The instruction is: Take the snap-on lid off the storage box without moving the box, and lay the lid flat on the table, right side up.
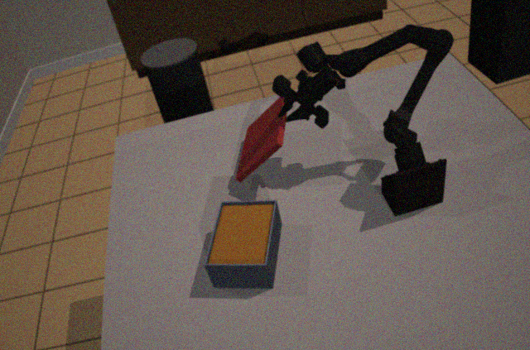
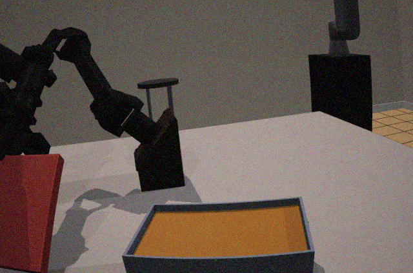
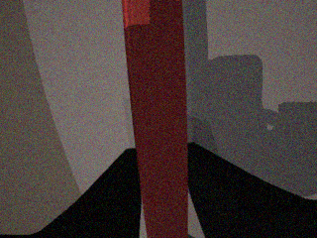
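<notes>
The lid lies 60 mm ahead of my gripper tip, 50 mm below it and 20 mm to the right of it. Also, from my gripper tip: storage box (310 mm to the left, 200 mm ahead, 110 mm below).
</notes>
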